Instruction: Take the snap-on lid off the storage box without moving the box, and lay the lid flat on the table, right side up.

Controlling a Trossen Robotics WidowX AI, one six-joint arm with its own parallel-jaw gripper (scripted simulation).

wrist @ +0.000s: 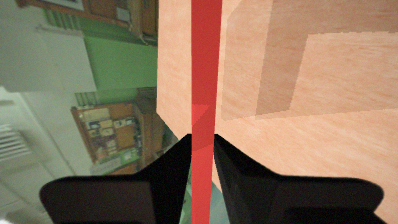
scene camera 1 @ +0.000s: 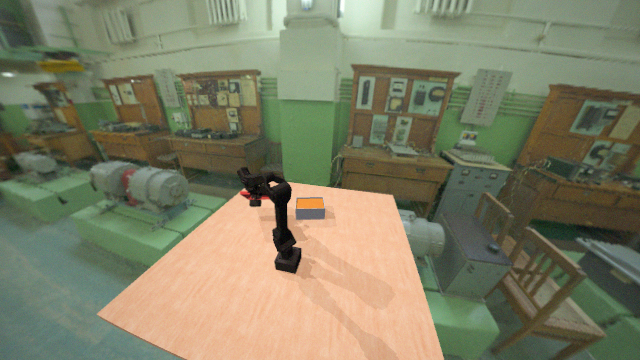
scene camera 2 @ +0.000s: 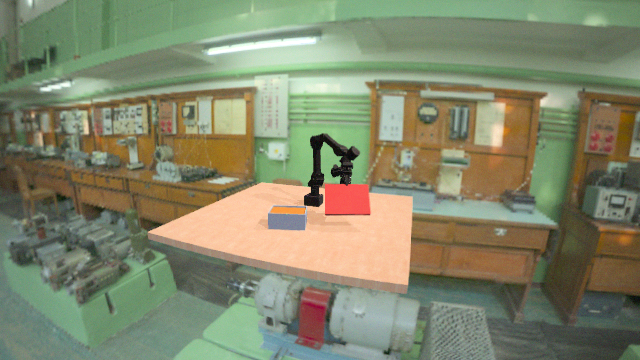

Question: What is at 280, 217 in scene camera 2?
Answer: A storage box.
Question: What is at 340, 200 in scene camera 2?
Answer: A red lid.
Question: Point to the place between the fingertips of the gripper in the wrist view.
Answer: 202, 138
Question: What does the gripper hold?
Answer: A red lid.
